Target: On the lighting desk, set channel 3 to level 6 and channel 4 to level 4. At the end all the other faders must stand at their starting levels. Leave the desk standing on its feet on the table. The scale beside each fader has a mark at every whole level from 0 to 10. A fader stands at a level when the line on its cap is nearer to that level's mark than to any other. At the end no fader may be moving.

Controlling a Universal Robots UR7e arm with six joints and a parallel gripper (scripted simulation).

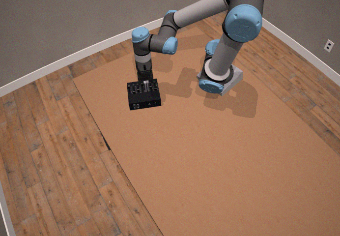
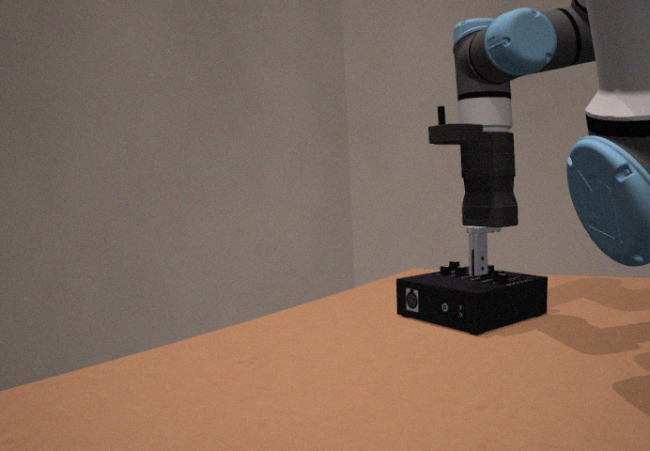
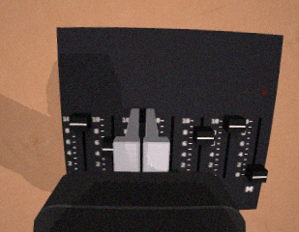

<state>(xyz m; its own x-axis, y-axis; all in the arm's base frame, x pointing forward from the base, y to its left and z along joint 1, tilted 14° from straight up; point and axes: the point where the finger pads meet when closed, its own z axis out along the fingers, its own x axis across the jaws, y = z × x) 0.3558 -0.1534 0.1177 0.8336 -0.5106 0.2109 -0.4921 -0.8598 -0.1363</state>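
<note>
Now: the channel 3 fader cap 20 mm below my hand, 10 mm to the right of it and 10 mm behind it. Also, from my hand: channel 2 fader cap 30 mm behind, 20 mm below; master fader cap 80 mm to the right, 60 mm ahead, 20 mm below; channel 1 fader cap 40 mm behind, 20 mm to the left, 20 mm below.
</note>
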